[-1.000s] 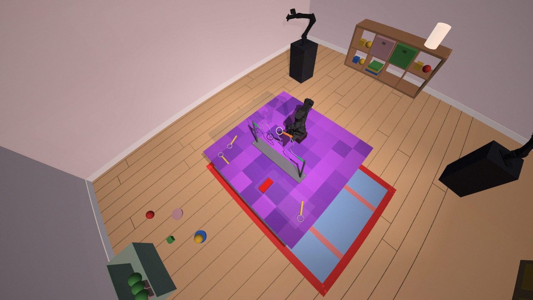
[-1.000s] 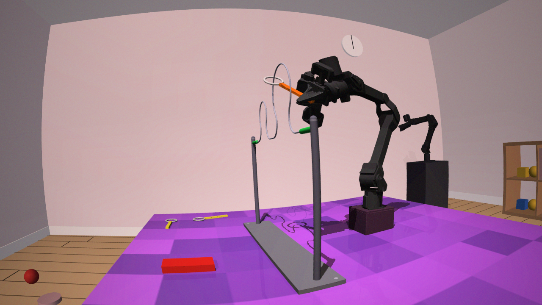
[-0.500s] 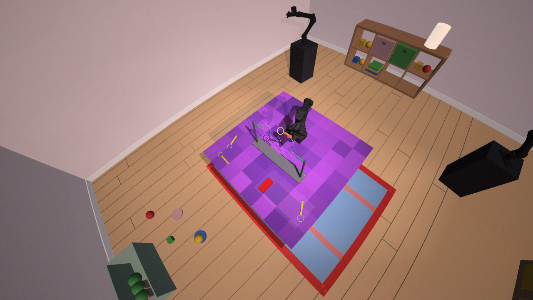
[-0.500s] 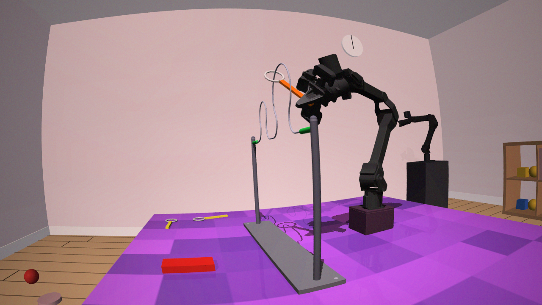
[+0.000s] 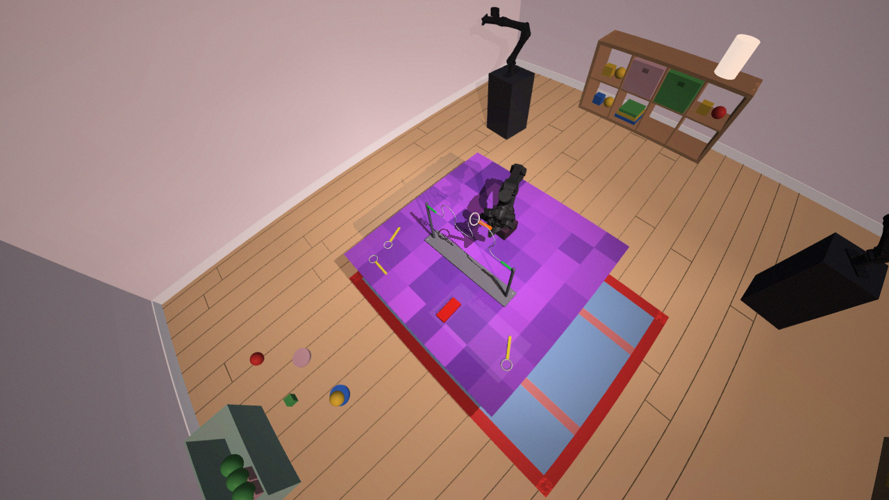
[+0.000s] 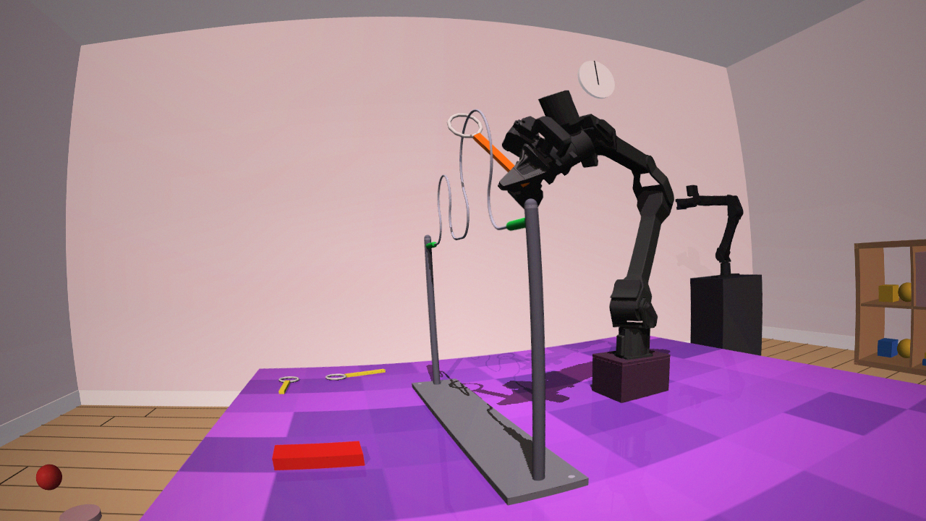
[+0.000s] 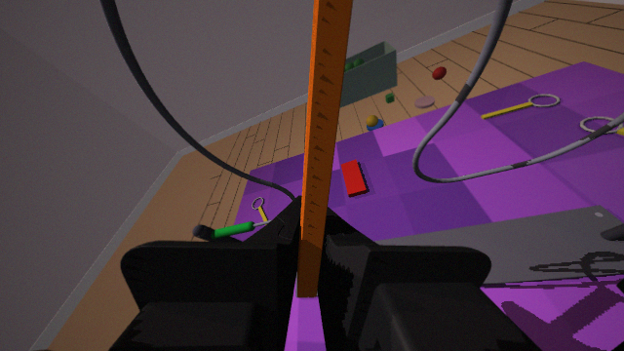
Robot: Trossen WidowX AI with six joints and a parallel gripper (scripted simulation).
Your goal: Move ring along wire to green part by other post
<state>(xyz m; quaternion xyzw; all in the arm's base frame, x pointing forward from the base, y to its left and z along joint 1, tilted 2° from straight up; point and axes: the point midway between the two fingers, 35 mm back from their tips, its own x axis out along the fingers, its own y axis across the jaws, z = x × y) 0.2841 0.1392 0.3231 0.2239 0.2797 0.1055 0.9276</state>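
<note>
Right now the ring with orange handle is 10 mm ahead of my gripper tip, 40 mm to the right of it and 80 mm above it. From my gripper tip the other things lie so: red block (310 mm ahead, 30 mm to the left, 390 mm below).
</note>
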